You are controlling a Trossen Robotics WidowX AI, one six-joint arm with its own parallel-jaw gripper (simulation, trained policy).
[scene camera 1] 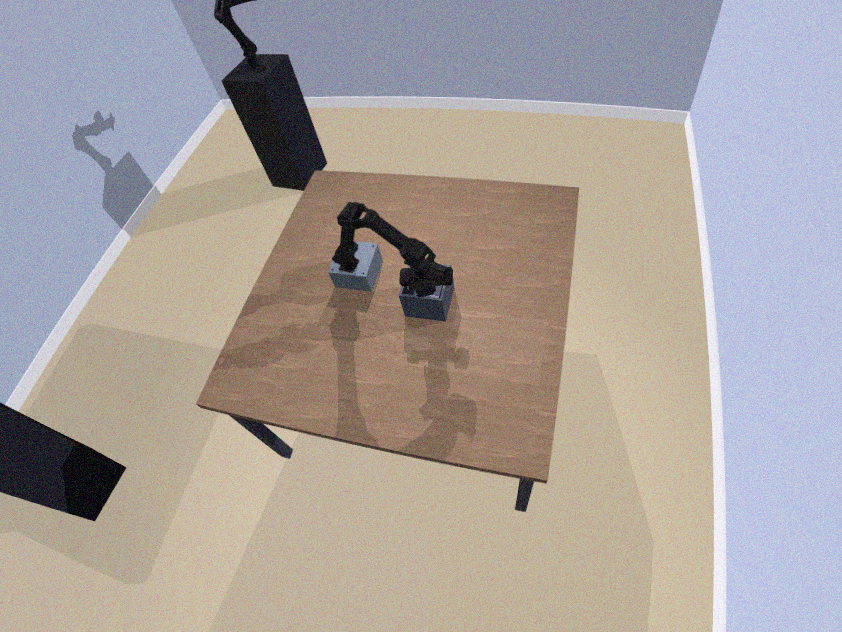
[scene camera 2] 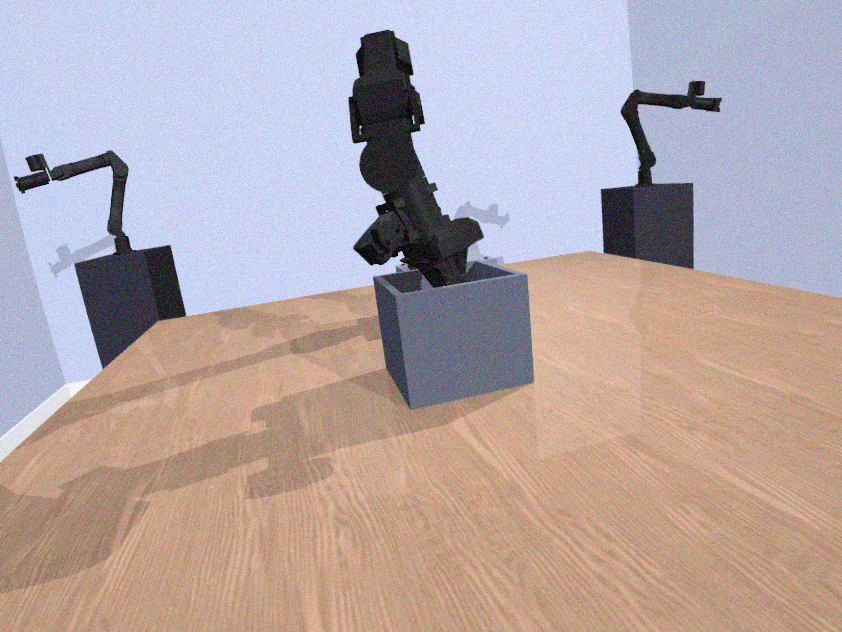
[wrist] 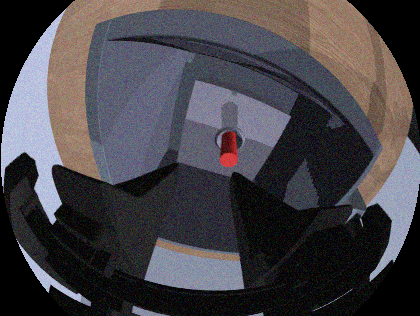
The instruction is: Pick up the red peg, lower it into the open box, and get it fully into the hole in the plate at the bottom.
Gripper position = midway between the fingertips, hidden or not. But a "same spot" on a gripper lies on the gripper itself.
Scene:
my gripper: scene camera 1; scene camera 2; wrist 205, 174
grey-blue box: scene camera 1; scene camera 2; wrist 141, 69
same spot on grey-blue box: [scene camera 2: 443, 344] = [scene camera 1: 446, 300]
same spot on my gripper: [scene camera 1: 424, 287] = [scene camera 2: 376, 226]

